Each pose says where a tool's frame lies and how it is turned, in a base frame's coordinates. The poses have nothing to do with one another.
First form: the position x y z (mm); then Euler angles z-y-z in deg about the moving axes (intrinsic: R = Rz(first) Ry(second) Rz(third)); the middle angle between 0 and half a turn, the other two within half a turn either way.
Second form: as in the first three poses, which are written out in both.
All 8 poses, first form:
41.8 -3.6 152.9 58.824 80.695 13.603
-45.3 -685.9 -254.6 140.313 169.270 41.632
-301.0 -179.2 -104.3 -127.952 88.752 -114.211
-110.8 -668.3 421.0 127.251 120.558 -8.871
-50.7 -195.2 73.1 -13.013 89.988 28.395
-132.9 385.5 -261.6 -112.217 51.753 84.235
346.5 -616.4 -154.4 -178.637 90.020 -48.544
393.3 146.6 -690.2 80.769 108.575 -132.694
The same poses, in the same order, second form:
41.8 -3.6 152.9 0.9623 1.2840 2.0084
-45.3 -685.9 -254.6 3.0164 0.1396 -1.4281
-301.0 -179.2 -104.3 -1.5469 -0.4225 2.4694
-110.8 -668.3 421.0 -2.8861 1.0175 -0.6228
-50.7 -195.2 73.1 1.5704 1.0752 1.3433
-132.9 385.5 -261.6 0.9008 0.0790 -0.4502
346.5 -616.4 -154.4 -1.5713 0.7235 1.5943
393.3 146.6 -690.2 -1.9996 -0.6981 0.1247

